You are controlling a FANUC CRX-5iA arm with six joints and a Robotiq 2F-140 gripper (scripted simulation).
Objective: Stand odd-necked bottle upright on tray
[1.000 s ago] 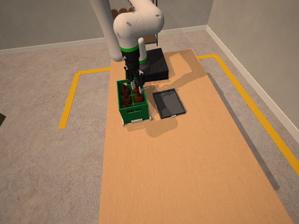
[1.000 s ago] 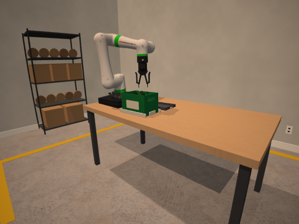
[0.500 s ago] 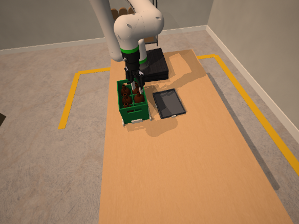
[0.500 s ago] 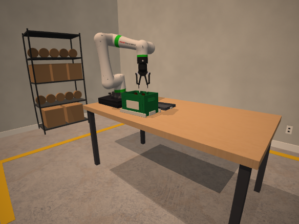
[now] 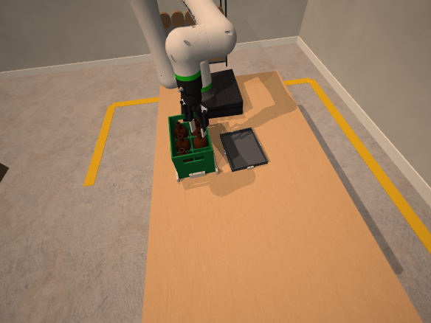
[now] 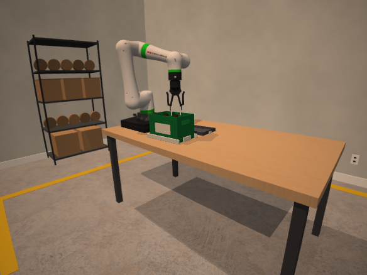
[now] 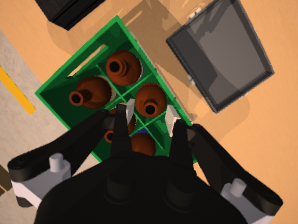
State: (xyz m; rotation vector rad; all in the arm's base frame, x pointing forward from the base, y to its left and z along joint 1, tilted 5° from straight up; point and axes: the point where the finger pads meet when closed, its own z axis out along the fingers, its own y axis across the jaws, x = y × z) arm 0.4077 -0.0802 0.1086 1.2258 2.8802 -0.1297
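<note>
Right now my hand is 50 mm to the left of the green crate and 110 mm above it. The rest, counted from my hand: dark grey tray: 30 mm ahead, 220 mm to the left, 180 mm below; glass bottle: 90 mm behind, 100 mm below.
</note>
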